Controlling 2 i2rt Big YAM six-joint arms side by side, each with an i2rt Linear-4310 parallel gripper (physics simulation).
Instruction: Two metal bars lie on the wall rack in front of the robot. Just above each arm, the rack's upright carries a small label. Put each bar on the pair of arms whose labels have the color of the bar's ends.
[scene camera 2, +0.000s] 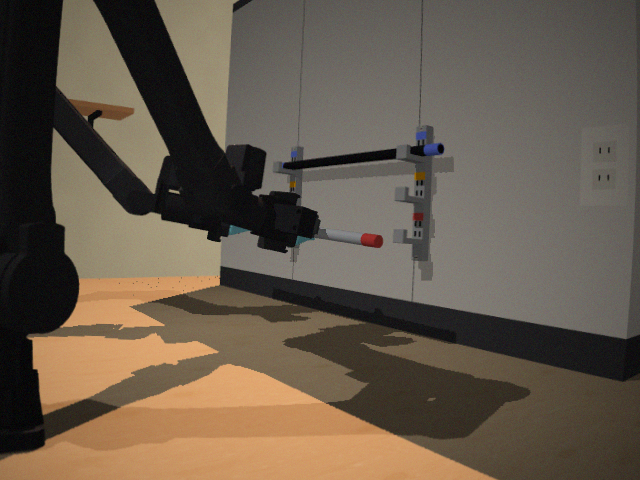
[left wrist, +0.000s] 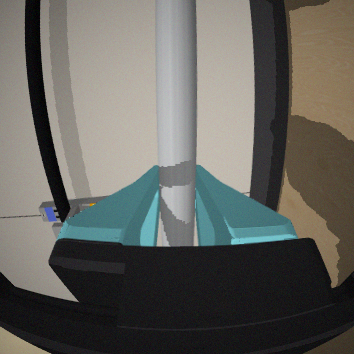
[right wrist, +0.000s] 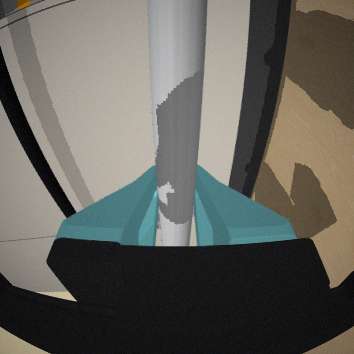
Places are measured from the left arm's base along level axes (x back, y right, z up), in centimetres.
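Pixels of known places: left gripper, fingertip midpoint: (left wrist: 176, 174); right gripper, fingertip midpoint: (right wrist: 175, 174).
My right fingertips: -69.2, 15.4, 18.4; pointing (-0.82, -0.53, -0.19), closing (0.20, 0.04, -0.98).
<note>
Ahead of a thing's pixels: the offset from my right fingertips to its top centre, as dx, dy, dz. "*": to the spot under its first point.
A silver bar {+4.5, -7.1, +3.2} (scene camera 2: 343, 236) (left wrist: 176, 100) (right wrist: 178, 50) with a red end {* -5.2, +16.5, -0.6} (scene camera 2: 372, 240) is held roughly level away from the wall, its red end left of the lowest arm (scene camera 2: 400, 236) of the near upright {* -18.8, +7.2, -2.7} (scene camera 2: 422, 252). My left gripper (scene camera 2: 238, 230) (left wrist: 176, 174) and right gripper (scene camera 2: 310, 237) (right wrist: 177, 172) are both shut on it. A black bar {-9.6, -12.0, +16.8} (scene camera 2: 351, 158) (left wrist: 35, 100) with blue ends rests on the top arms, beside the blue labels {* -18.1, +6.3, +18.8} (scene camera 2: 421, 135) {* -2.8, -31.6, +18.7} (scene camera 2: 294, 154). The near upright also carries a yellow label {* -18.0, +6.2, +11.2} (scene camera 2: 419, 176) and a red label {* -18.1, +6.3, +3.8} (scene camera 2: 418, 216). The far upright's lower part is mostly hidden.
The middle arm (scene camera 2: 403, 194) of the near upright holds no bar. A dark baseboard (scene camera 2: 542, 325) runs along the wall's foot. A wall outlet {-32.4, +36.2, +11.1} (scene camera 2: 603, 178) is at the right, and a wooden shelf (scene camera 2: 111, 110) is at the left behind the arms.
</note>
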